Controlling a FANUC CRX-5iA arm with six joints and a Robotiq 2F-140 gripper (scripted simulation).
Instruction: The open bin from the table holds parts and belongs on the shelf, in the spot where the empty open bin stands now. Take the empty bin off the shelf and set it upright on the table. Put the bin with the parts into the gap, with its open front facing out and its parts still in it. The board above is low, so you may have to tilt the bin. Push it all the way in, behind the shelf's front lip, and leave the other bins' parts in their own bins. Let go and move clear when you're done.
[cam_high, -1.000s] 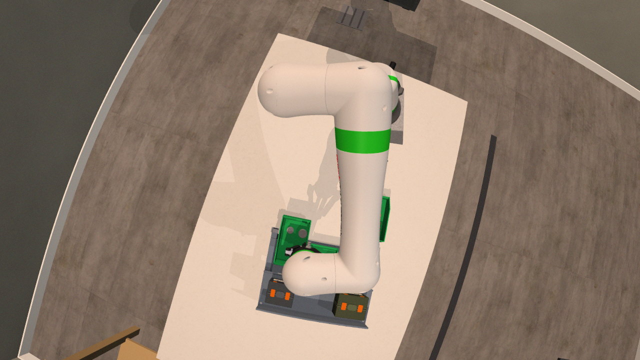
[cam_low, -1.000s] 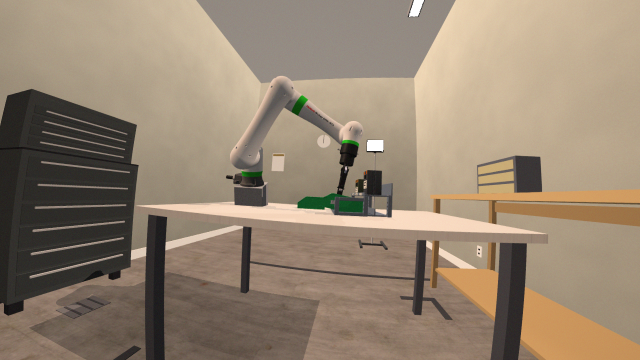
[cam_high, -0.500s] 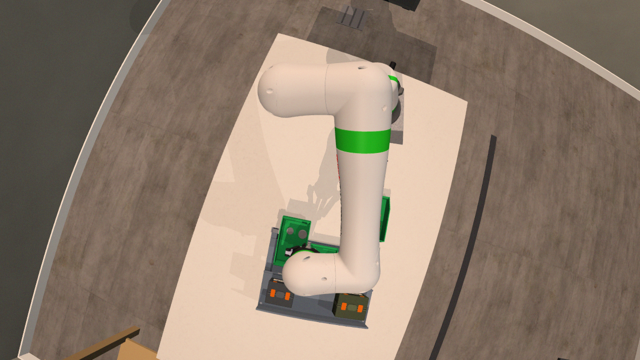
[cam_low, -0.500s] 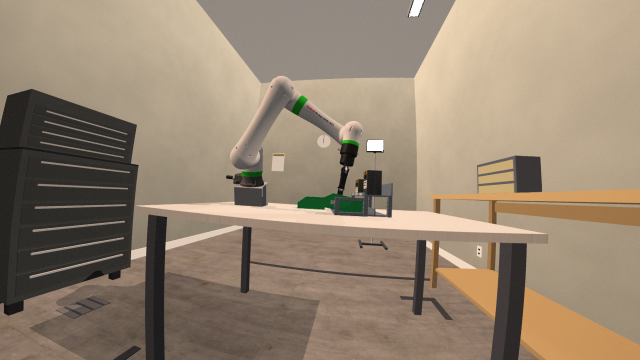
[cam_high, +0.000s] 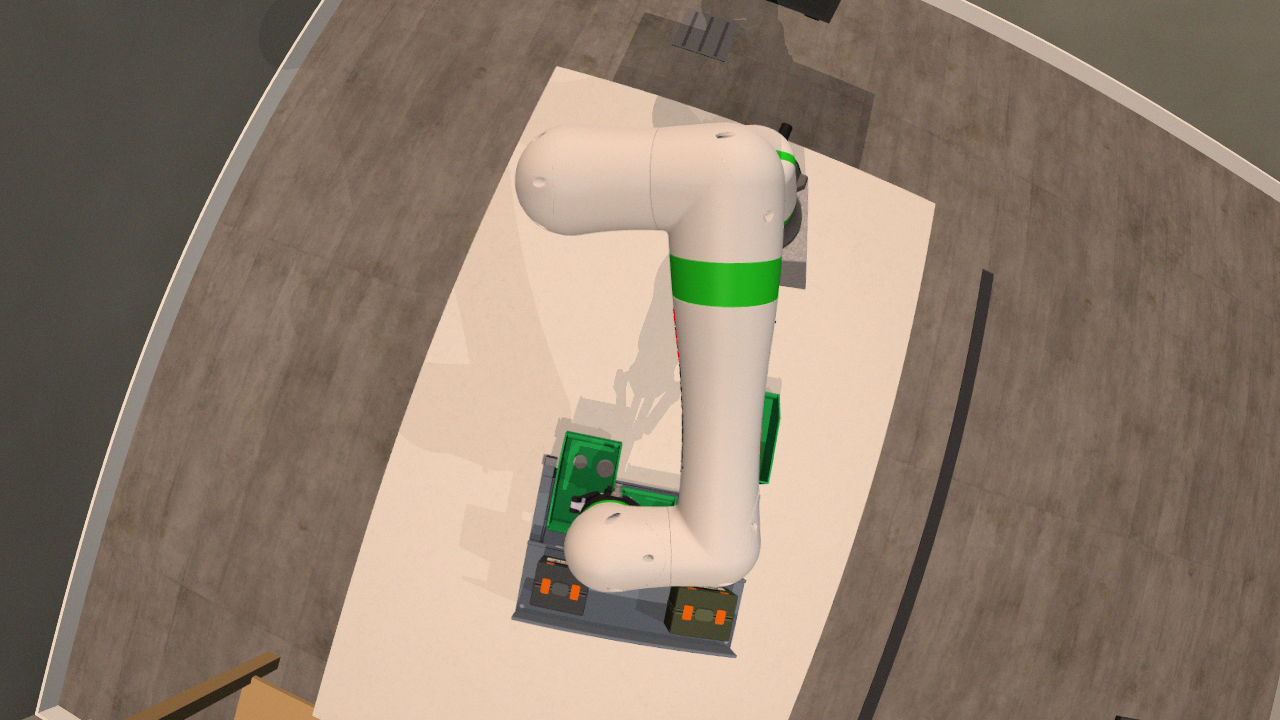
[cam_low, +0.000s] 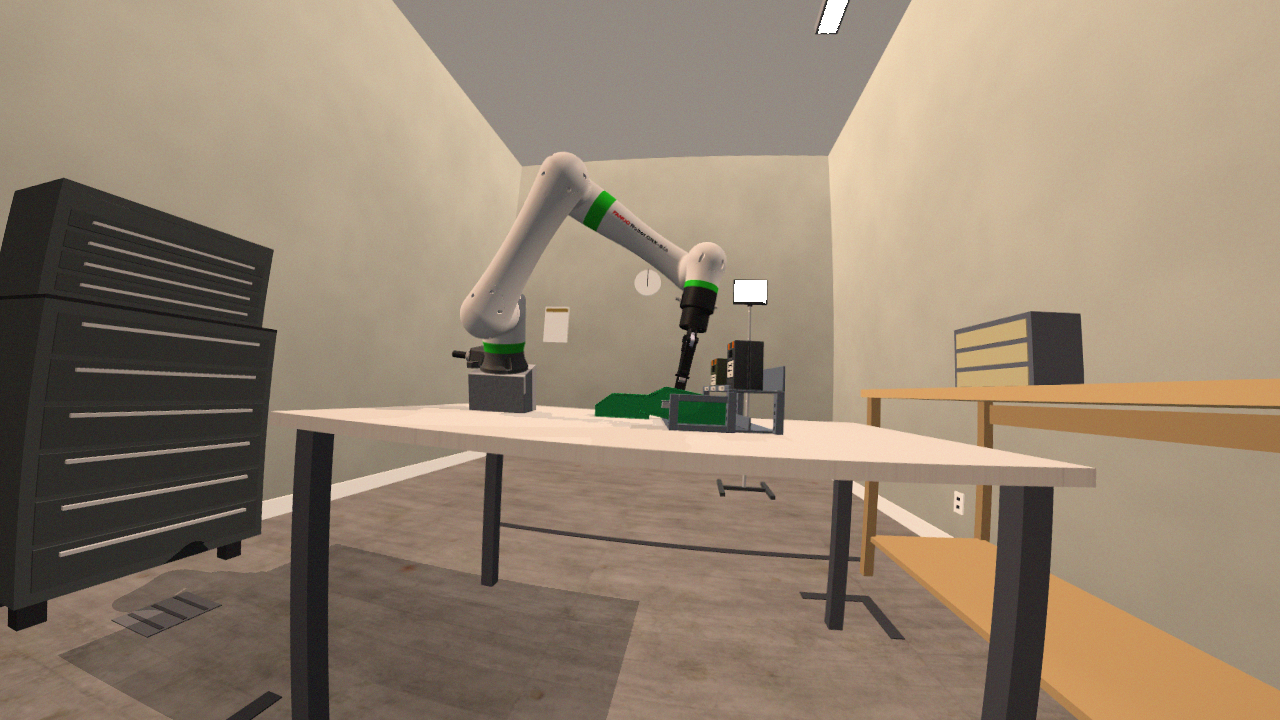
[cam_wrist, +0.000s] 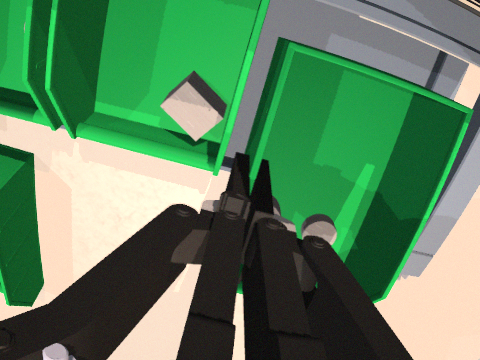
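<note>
My gripper is now 40 mm to the right of the grey cube and 70 mm above it. The rest, counted from my hand: grey shelf 80 mm ahead, 80 mm to the left, 30 mm below.
</note>
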